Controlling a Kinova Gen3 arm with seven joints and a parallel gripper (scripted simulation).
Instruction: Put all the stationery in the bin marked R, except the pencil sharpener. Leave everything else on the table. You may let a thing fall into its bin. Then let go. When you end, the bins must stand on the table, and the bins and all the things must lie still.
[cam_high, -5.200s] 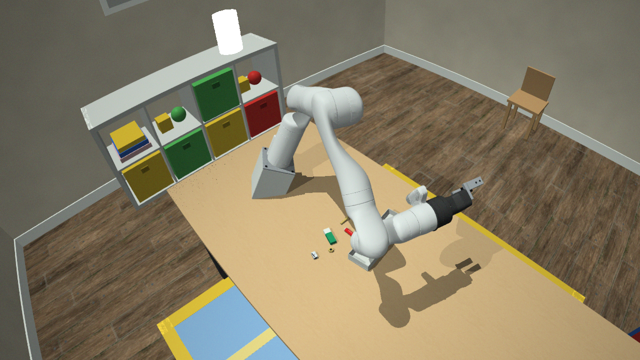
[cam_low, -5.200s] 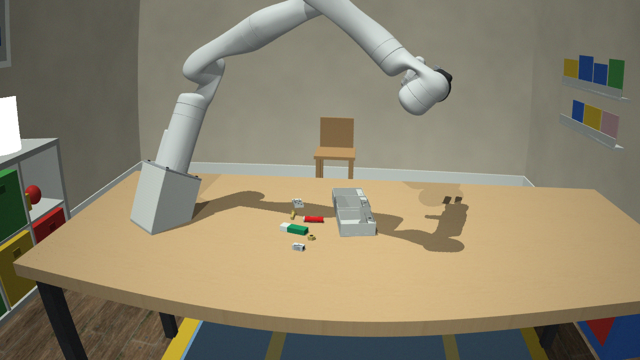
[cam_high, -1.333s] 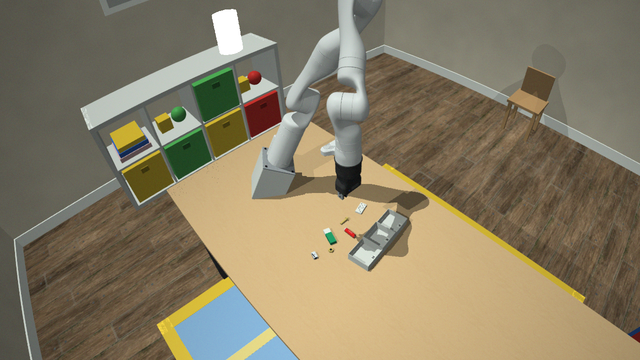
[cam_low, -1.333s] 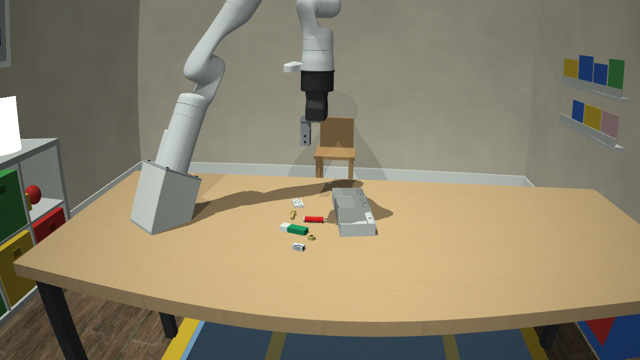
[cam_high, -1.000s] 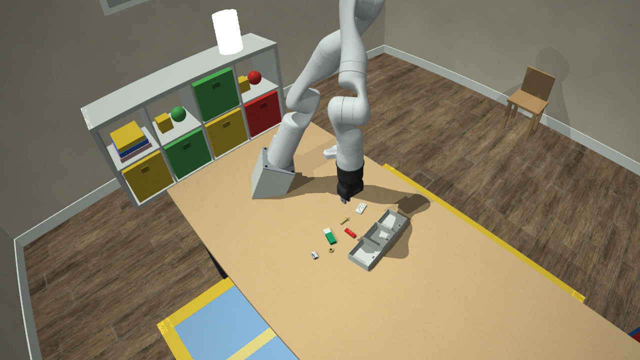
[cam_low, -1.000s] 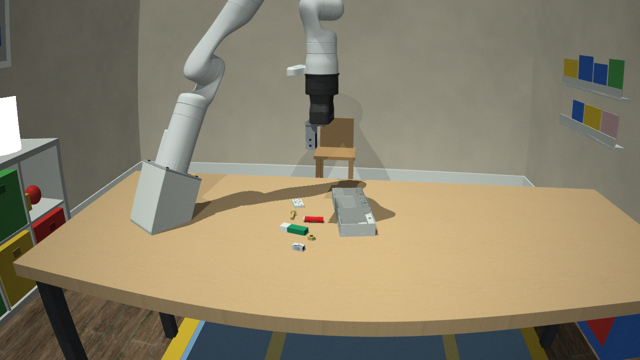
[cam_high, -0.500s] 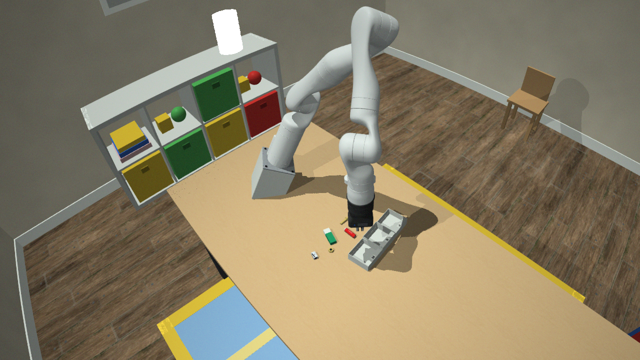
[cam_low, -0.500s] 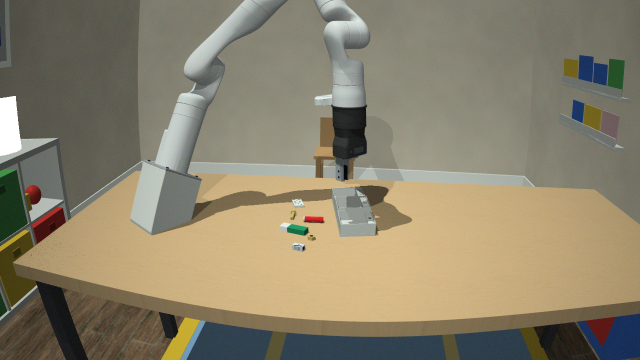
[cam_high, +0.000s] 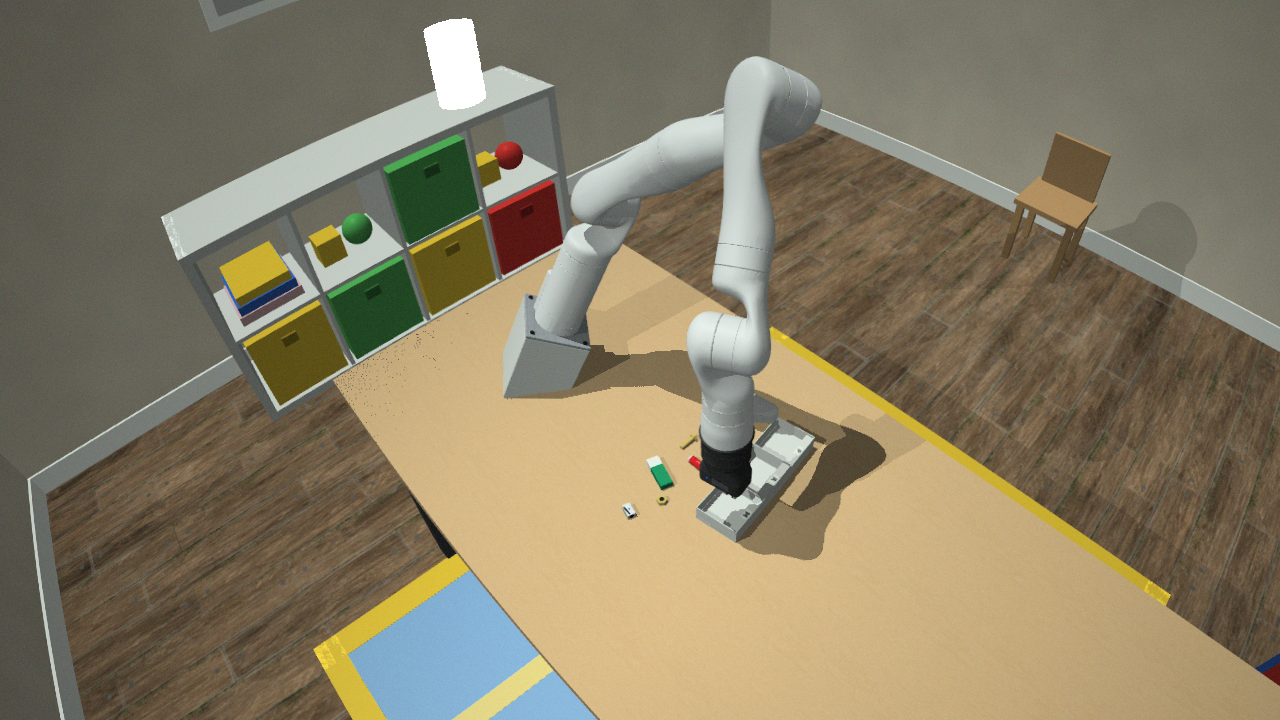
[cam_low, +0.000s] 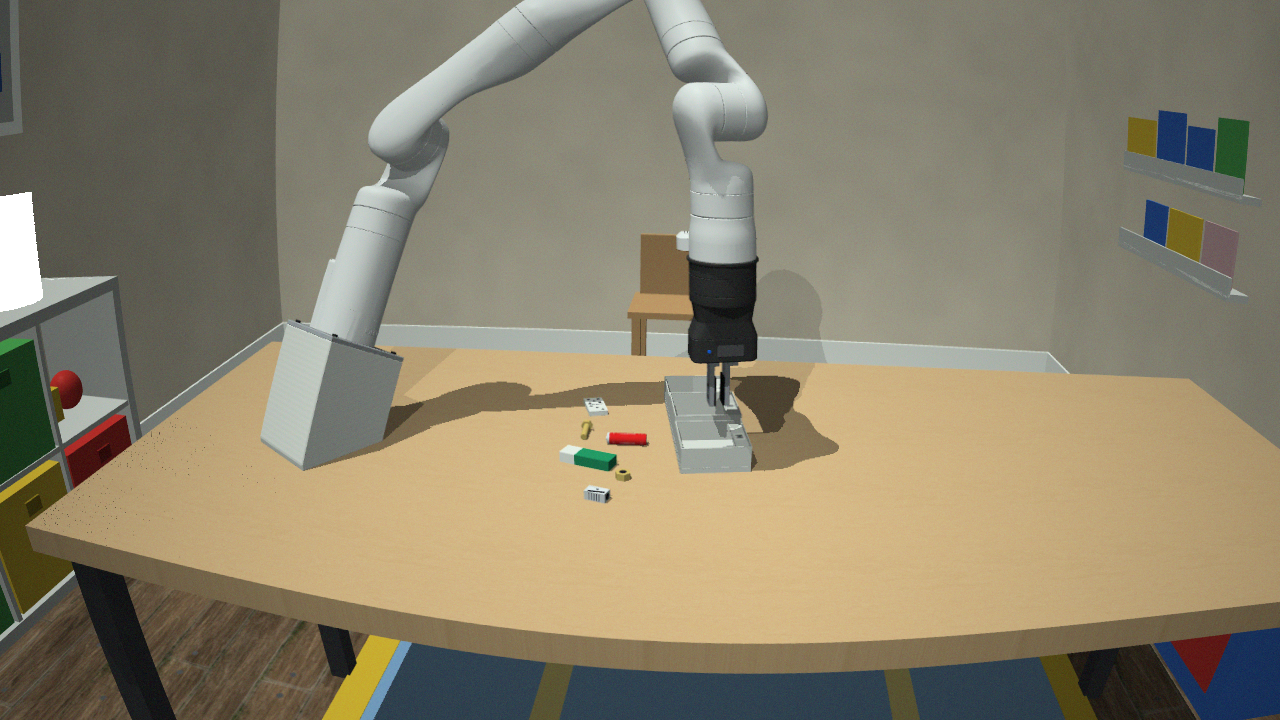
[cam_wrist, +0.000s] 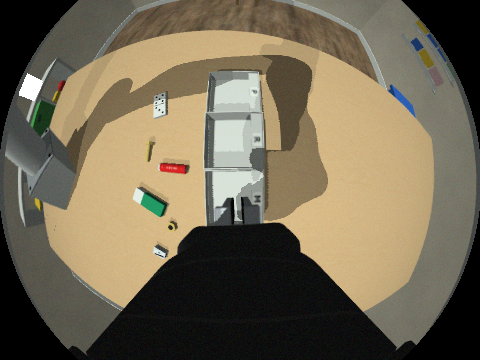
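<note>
My hand is 3 cm past the tray, 8 cm to the right of it and 7 cm above it. From my hand the other things lie so: green eraser (15 cm behind, 5 cm to the right, 8 cm below); brass nut (9 cm behind, 8 cm to the right, 9 cm below); red cylinder (11 cm behind, 2 cm to the left, 8 cm below).
</note>
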